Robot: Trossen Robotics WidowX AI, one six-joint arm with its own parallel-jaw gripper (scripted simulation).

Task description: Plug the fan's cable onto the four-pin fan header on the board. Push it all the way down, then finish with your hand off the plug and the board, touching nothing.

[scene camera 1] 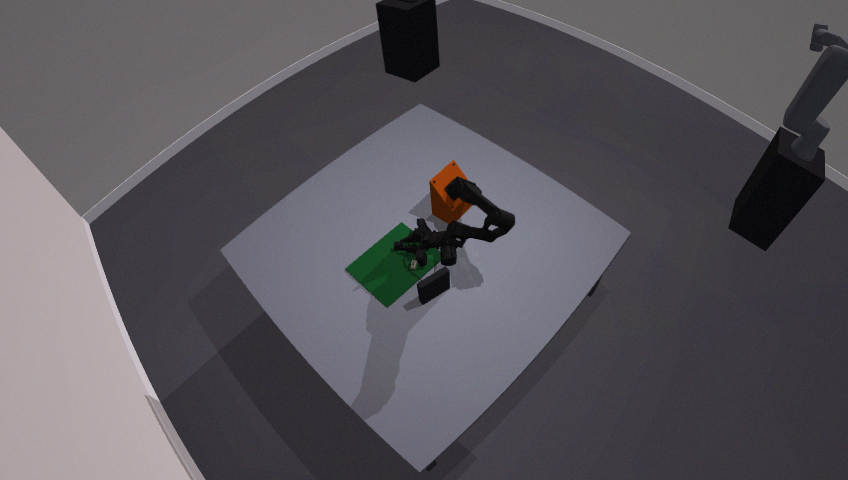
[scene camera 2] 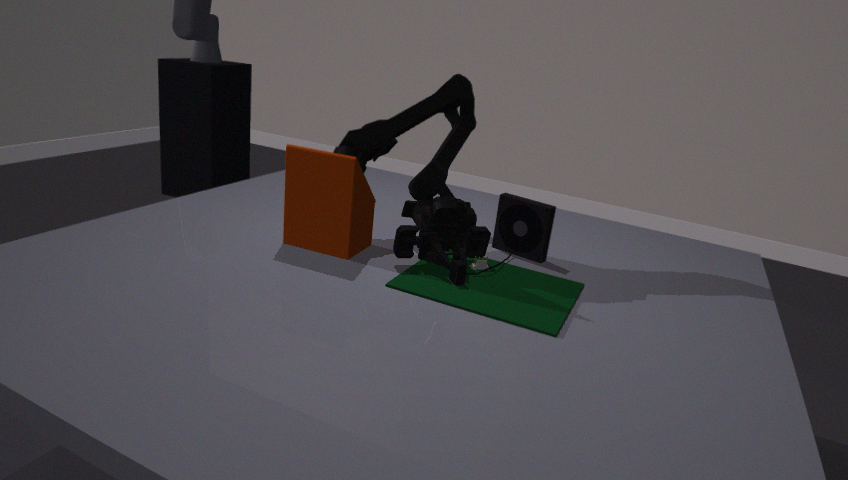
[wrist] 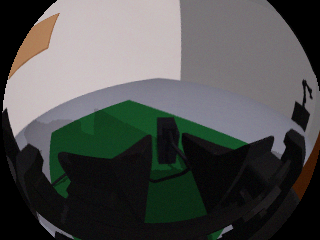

Labels:
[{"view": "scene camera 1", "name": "my gripper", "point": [400, 245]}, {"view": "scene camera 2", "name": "my gripper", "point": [457, 266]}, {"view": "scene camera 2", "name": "green board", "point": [535, 301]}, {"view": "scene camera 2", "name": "black fan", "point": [522, 223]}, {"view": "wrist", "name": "my gripper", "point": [166, 138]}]

